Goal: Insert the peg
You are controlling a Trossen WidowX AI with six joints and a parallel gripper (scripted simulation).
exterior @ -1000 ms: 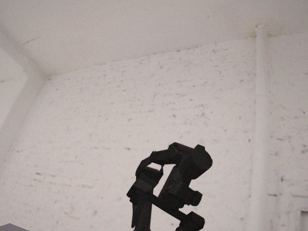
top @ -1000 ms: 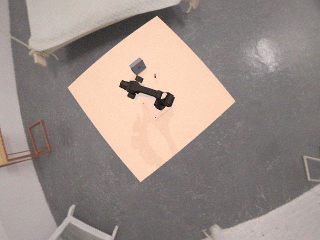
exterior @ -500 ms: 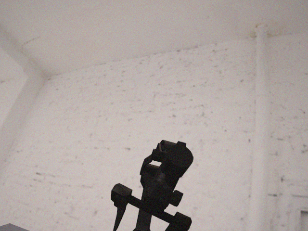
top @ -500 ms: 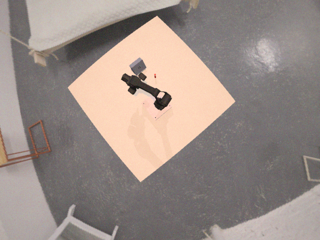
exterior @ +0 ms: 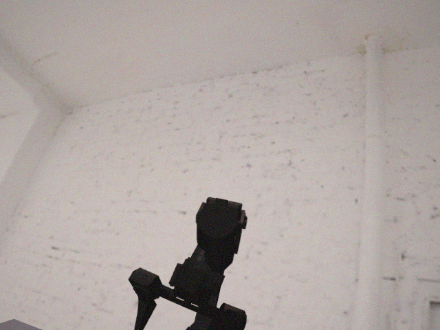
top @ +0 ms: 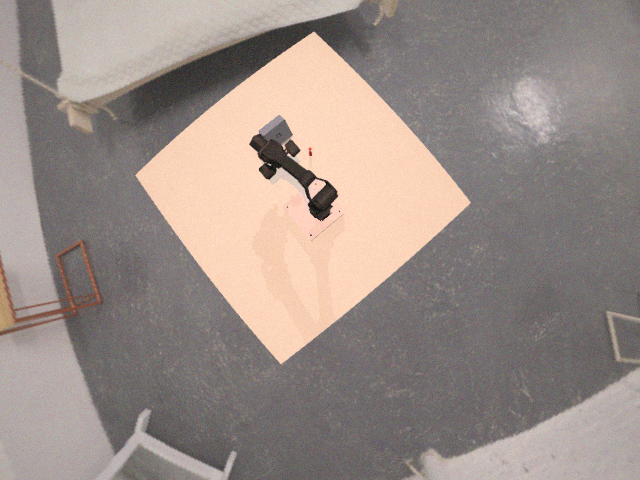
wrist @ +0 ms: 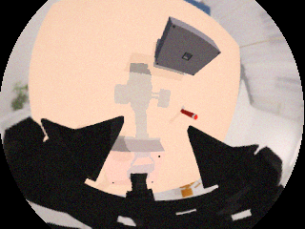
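Now: gripper tip 140 mm to the left of the red peg and 100 mm above it. From my gripper tip the other things lie so: grey sloped panel: 170 mm ahead, 70 mm to the right, 80 mm below.
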